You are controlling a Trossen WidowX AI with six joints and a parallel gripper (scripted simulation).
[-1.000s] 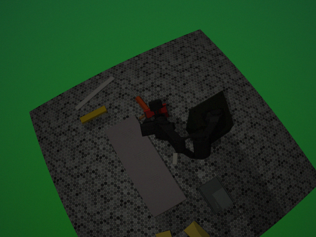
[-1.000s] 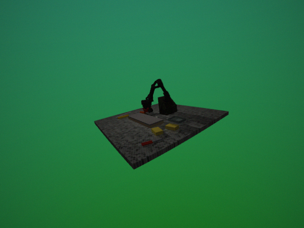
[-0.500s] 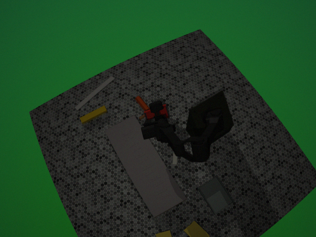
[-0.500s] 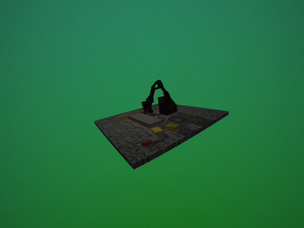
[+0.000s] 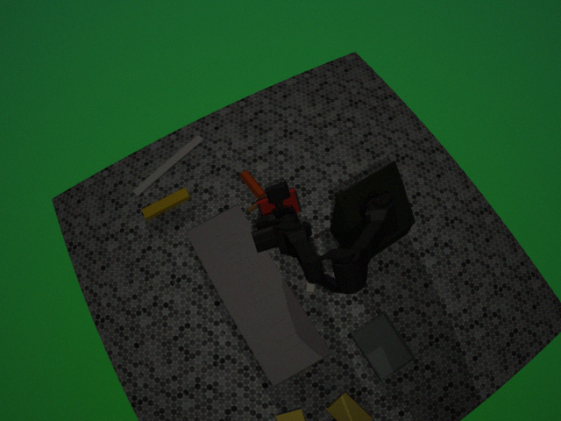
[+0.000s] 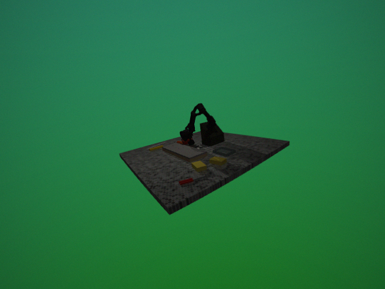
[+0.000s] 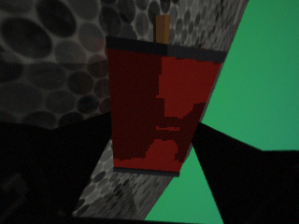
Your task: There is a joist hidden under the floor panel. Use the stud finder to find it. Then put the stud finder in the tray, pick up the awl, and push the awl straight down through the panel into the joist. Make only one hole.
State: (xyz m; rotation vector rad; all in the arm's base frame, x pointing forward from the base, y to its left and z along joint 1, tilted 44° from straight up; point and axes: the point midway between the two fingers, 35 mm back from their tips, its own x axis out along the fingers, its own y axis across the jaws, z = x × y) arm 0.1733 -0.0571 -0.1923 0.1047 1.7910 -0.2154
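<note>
Now: gripper tip 10 mm short of the red stud finder, 20 mm to the left of it and 20 mm above it. Also, from my gripper tip: awl: 60 mm to the right, 40 mm below; orange-handled tool: 20 mm ahead, 190 mm to the right, 30 mm below; small white block: 60 mm ahead, 240 mm to the left, 40 mm below.
</note>
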